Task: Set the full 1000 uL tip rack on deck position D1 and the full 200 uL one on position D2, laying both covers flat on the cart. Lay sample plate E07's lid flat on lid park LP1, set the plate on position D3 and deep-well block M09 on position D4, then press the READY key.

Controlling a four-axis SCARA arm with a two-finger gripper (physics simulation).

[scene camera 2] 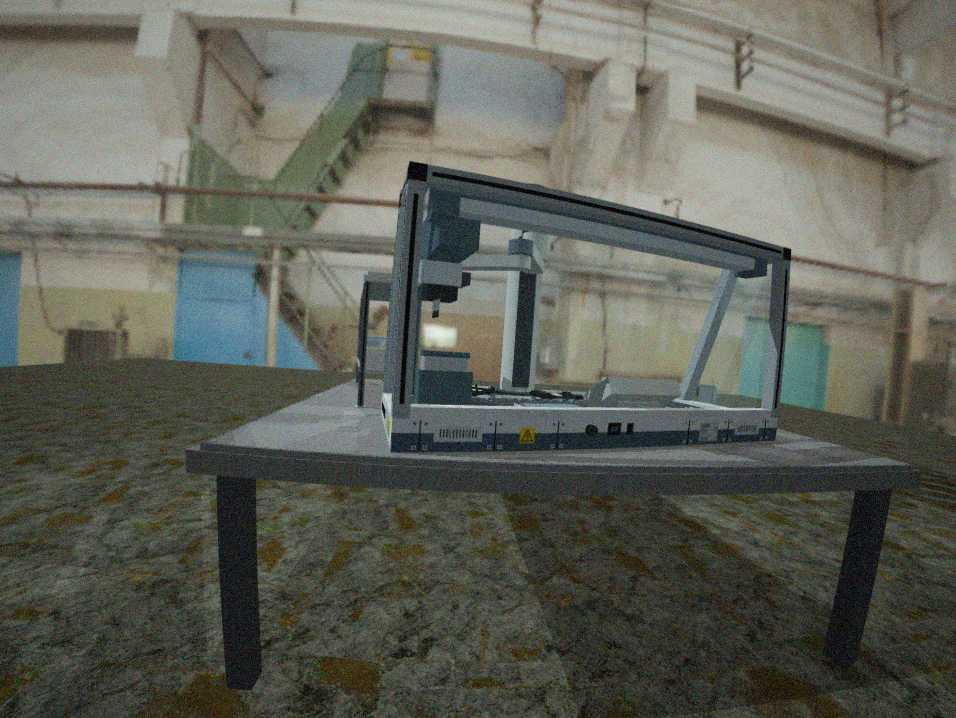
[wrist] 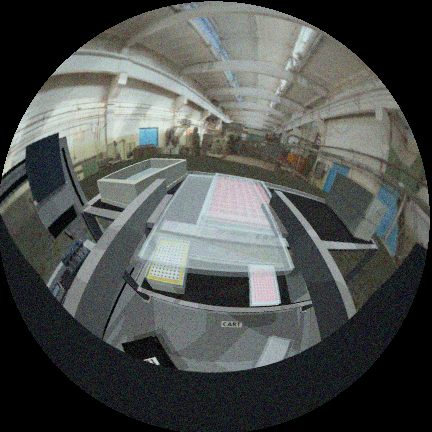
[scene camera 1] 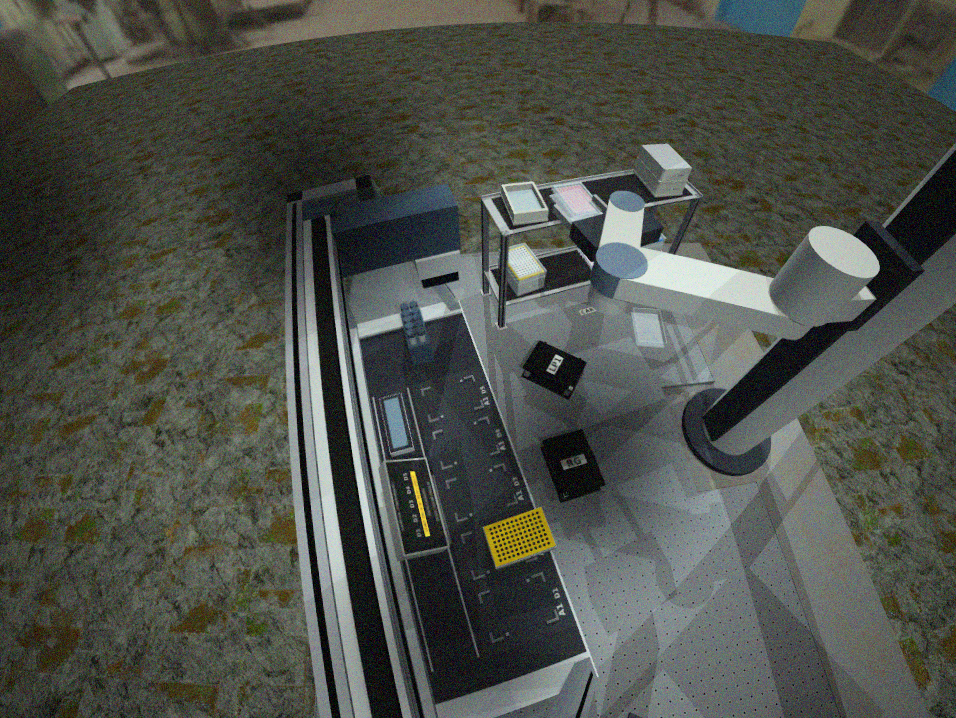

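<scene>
My gripper [wrist: 219, 191] is shut on a clear lid [wrist: 220, 247], held roughly level above and in front of sample plate E07 [wrist: 241, 197] [scene camera 1: 575, 198], which stands pink on the rack's top shelf. In scene camera 1 the arm hides the fingers. Lid park LP1 [scene camera 1: 553, 368] [wrist: 148, 350] is a black stand, and no lid lies on it. A yellow tip rack [scene camera 1: 519, 536] sits uncovered on the deck's second position from the near end, by label order D2. A small clear cover [scene camera 1: 647, 328] lies flat near the CART label. I cannot pick out block M09 or the READY key.
The shelf rack [scene camera 1: 503, 285] bears an open pale box [scene camera 1: 525, 202] [wrist: 120, 187] and grey boxes [scene camera 1: 664, 171] [wrist: 350, 205] above, with a yellow-edged tip rack [scene camera 1: 525, 268] [wrist: 169, 262] and a pink plate [wrist: 265, 285] below. The RG stand [scene camera 1: 571, 463] is beside the deck.
</scene>
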